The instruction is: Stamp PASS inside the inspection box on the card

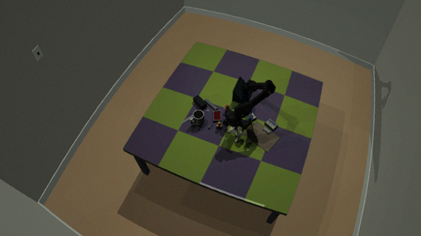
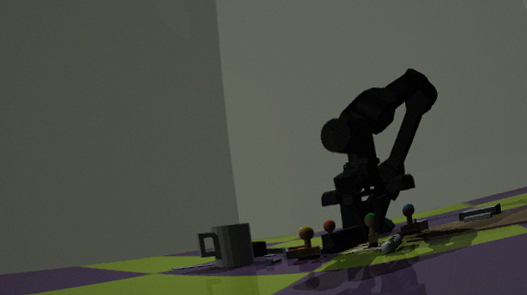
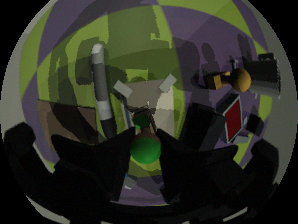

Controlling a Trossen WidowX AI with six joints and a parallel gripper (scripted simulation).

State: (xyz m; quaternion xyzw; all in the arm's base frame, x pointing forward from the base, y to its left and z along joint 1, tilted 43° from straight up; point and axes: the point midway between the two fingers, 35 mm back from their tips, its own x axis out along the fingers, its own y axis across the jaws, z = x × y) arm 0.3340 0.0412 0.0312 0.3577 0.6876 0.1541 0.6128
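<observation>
Right now the grey printed sheet is 2 cm below my gripper tip, 1 cm to the right of it and 1 cm ahead of it. Round my gripper tip: grey pen: 5 cm to the left, 4 cm ahead, 1 cm below; then blue-knobbed stamp: 8 cm behind, 7 cm to the left; then green-knobbed stamp: right at my gripper tip.
</observation>
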